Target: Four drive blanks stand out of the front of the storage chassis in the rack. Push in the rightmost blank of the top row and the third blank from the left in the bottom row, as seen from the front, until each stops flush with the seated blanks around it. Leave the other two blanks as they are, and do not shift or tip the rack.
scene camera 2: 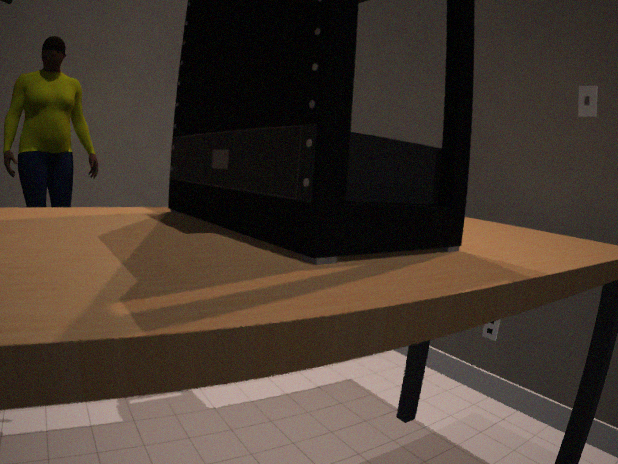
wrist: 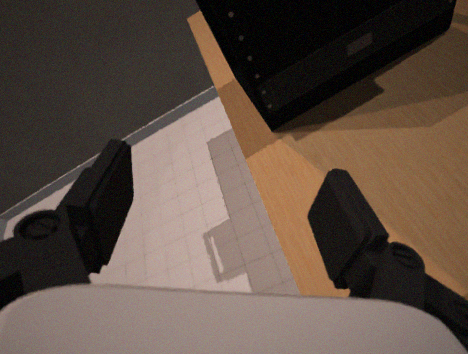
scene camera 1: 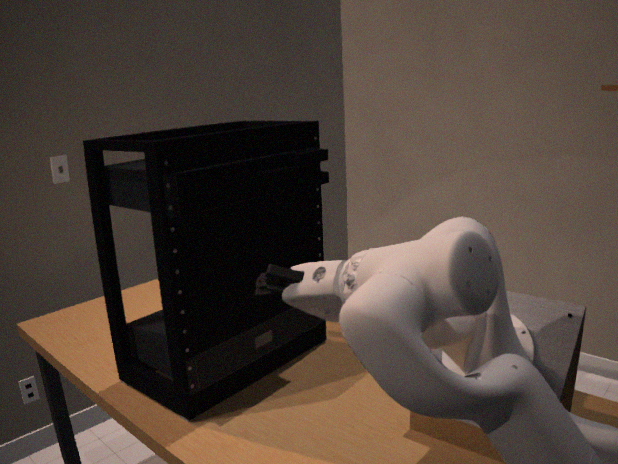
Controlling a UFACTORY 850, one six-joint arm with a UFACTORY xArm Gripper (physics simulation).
black rack: scene camera 2 261, 145; wrist; scene camera 1
same spot on black rack: (wrist: 287, 64) = (scene camera 1: 211, 344)
